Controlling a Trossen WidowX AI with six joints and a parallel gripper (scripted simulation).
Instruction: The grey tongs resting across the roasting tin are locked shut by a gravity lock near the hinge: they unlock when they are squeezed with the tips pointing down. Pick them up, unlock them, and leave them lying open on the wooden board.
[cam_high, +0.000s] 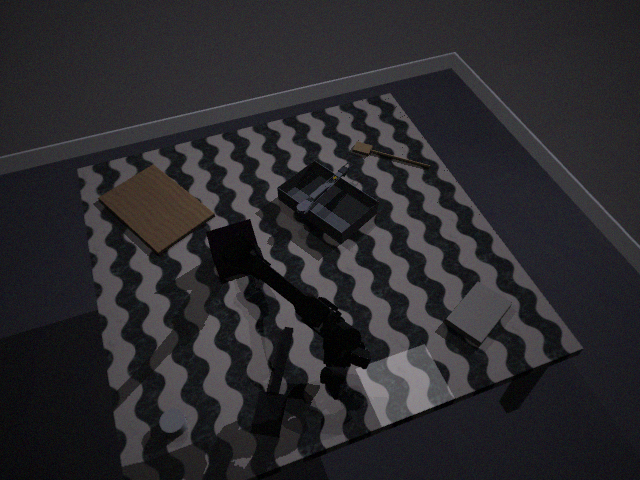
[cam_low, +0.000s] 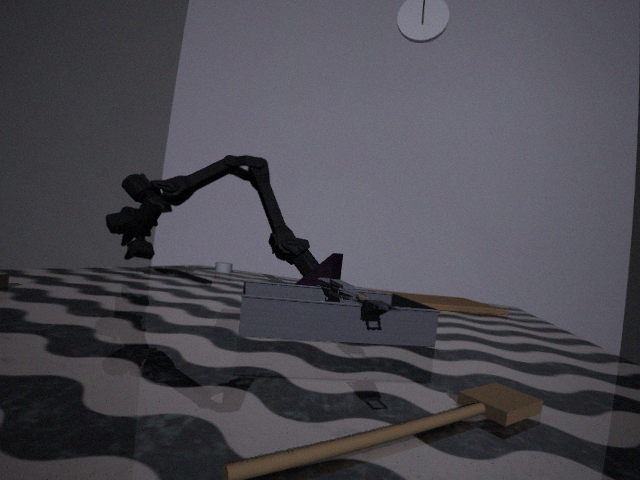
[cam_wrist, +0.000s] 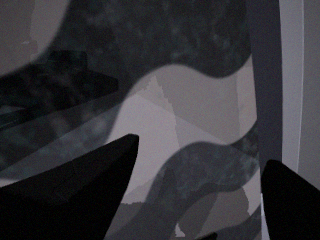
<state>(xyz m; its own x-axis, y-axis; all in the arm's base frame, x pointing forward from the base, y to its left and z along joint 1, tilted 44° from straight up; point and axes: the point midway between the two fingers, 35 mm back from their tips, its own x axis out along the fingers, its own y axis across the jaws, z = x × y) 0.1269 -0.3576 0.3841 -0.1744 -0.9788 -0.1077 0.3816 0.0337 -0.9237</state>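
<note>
My gripper tip is 29 cm short of the yellow lock piece, 74 cm to the right of it and 1 cm below it. Round my gripper tip: grey roasting tin 24 cm ahead, 68 cm to the left, 3 cm below; dark spatula 14 cm behind, 11 cm to the left, 6 cm below; block 50 cm ahead, 11 cm to the left, 5 cm below.
</note>
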